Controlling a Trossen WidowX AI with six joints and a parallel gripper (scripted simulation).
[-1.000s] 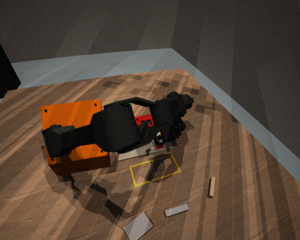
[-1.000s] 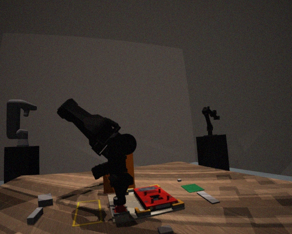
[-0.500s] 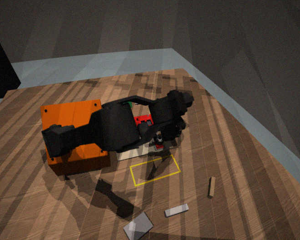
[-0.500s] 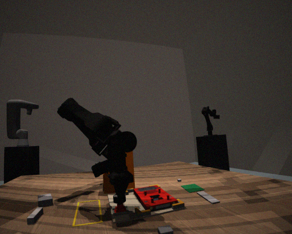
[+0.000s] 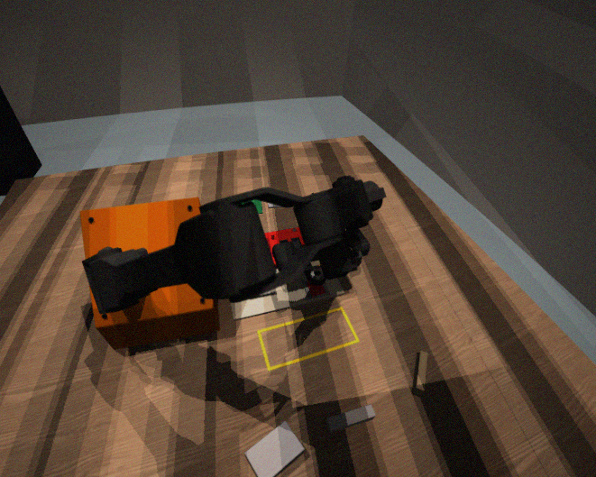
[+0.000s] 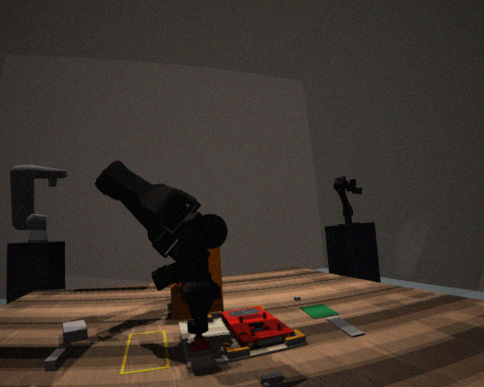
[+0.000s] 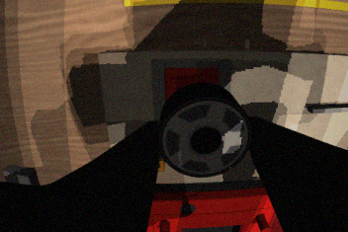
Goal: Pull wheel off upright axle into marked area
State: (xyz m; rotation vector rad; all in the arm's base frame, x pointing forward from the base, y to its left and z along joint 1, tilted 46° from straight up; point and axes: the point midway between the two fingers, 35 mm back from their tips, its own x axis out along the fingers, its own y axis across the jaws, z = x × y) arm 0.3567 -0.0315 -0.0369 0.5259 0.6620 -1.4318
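The upright axle lies 20 mm below my gripper tip. The rest, counted from my gripper tip: wooden stick (140 mm ahead, 230 mm to the right, 40 mm below); wheel (right at my gripper tip); green tile (120 mm behind, 320 mm to the left, 50 mm below).
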